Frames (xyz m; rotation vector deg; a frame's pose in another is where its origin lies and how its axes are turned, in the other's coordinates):
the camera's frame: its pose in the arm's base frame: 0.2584 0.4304 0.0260 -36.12 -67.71 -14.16
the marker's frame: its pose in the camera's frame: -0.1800 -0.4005 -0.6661 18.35 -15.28 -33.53
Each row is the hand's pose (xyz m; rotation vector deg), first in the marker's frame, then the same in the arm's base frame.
Working: the marker's frame: its pose in the arm's base frame: 0.5130 -0.3017 -0.1629 -1.23 -92.25 -26.59

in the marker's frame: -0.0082 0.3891 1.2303 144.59 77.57 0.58
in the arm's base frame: -0.5445 0.4338 -0.0861 96.43 4.96 84.49
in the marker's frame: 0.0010 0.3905 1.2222 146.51 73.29 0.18
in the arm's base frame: -0.5373 0.4302 -0.0767 97.90 1.96 86.18
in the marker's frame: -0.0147 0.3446 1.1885 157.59 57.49 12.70
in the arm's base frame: -0.5169 0.3820 -0.1040 95.46 -5.51 103.31
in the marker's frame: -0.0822 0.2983 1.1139 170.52 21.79 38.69
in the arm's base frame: -0.4522 0.3344 -0.1803 84.16 -22.51 135.43
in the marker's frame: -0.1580 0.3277 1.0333 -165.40 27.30 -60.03
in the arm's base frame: -0.3591 0.3564 -0.2431 -61.22 48.80 -156.65
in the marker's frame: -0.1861 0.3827 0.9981 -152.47 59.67 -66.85
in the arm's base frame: -0.3068 0.4033 -0.2539 -38.61 61.72 -142.53
